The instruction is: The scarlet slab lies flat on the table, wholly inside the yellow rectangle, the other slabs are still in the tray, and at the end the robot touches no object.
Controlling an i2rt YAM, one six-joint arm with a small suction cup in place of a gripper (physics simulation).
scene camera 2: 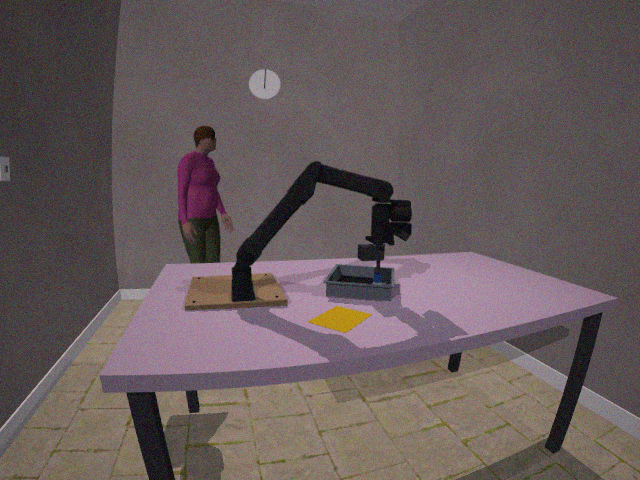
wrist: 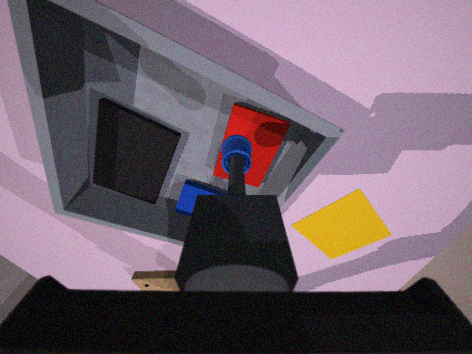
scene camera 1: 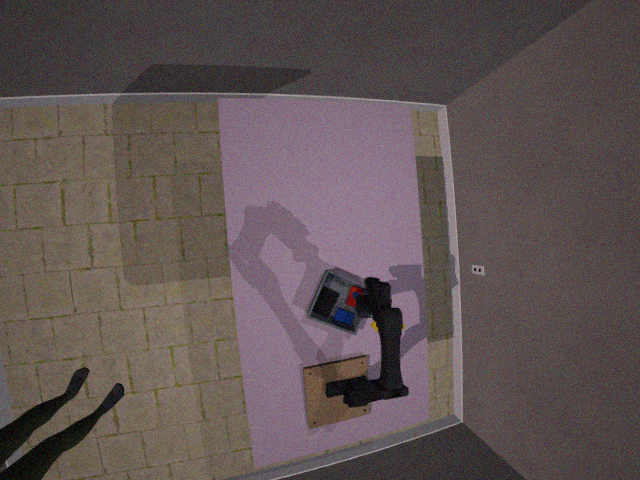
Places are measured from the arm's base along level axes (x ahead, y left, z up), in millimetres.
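Where they show: hand, its tool point: (scene camera 2: pixel 377 281) (wrist: pixel 236 149) (scene camera 1: pixel 355 294); arm's base, origin of its link: (scene camera 2: pixel 242 290) (scene camera 1: pixel 346 386).
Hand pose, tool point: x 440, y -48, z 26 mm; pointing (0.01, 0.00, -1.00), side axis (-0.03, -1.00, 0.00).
Things, the pixels of their top centre, and the offset from my tool point. "spot": a spot on its surface instead. Level surfaces: height alone.
- scarlet slab, centre of its top: (wrist: pixel 248 152) (scene camera 1: pixel 355 297) 19 mm back, 13 mm right, 30 mm down
- grey tray, centre of its top: (wrist: pixel 173 179) (scene camera 2: pixel 362 274) (scene camera 1: pixel 341 303) 29 mm back, 66 mm left, 8 mm up
- blue slab, centre of its top: (wrist: pixel 208 207) (scene camera 1: pixel 344 317) 109 mm back, 45 mm left, 29 mm down
- larger black slab, centre of its top: (wrist: pixel 131 162) (scene camera 2: pixel 355 279) (scene camera 1: pixel 325 302) 29 mm back, 130 mm left, 30 mm down
- yellow rectangle, a spot on its surface: (wrist: pixel 342 225) (scene camera 2: pixel 345 316) spot: 170 mm back, 176 mm right, 42 mm down
- pink table, height of its surface: 42 mm down
The scarlet slab (scene camera 1: pixel 352 301) (wrist: pixel 265 161) lies in the grey tray (scene camera 1: pixel 330 324) (scene camera 2: pixel 356 291) (wrist: pixel 37 100). A blue slab (scene camera 1: pixel 344 316) (wrist: pixel 187 198) and a larger black slab (scene camera 1: pixel 326 302) (wrist: pixel 137 150) lie in the tray too. My gripper, a blue suction cup (scene camera 1: pixel 356 295) (scene camera 2: pixel 377 277) (wrist: pixel 236 154), is open and points down over the scarlet slab. Its shadow falls apart from it on the slab, so it appears a little above. The yellow rectangle (scene camera 1: pixel 374 326) (scene camera 2: pixel 340 318) (wrist: pixel 342 225) lies on the table beside the tray; my arm covers most of it in scene camera 1.
The tray's walls stand around the cup. My arm's base stands on a wooden board (scene camera 1: pixel 320 405) (scene camera 2: pixel 206 295) (wrist: pixel 157 283) on the pink table (scene camera 1: pixel 310 155) (scene camera 2: pixel 180 341). A person (scene camera 2: pixel 199 186) stands behind the table in scene camera 2.
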